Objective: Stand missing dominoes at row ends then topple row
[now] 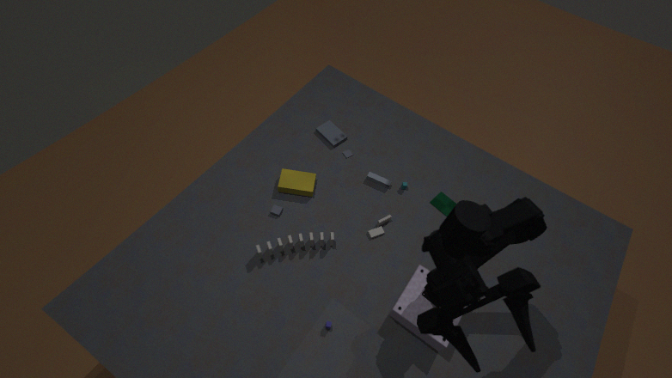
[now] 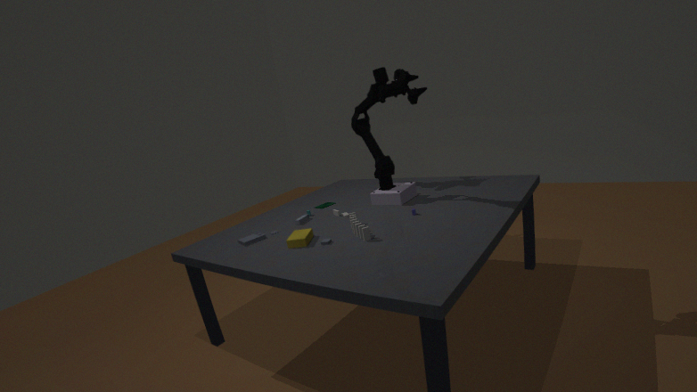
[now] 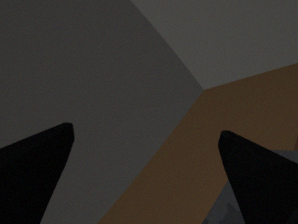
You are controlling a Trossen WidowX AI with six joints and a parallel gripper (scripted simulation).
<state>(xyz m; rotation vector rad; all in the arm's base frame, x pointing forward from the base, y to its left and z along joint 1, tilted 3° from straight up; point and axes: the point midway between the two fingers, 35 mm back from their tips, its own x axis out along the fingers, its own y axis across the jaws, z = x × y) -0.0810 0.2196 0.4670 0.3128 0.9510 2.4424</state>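
Right now the yellow block is 660 mm ahead of my gripper tip, 240 mm to the right of it and 520 mm below it. The rest, counted from my gripper tip: green card: 230 mm ahead, 550 mm to the right, 540 mm below; then purple cube: 260 mm ahead, 30 mm to the left, 520 mm below; then teal cube: 380 mm ahead, 500 mm to the right, 520 mm below.
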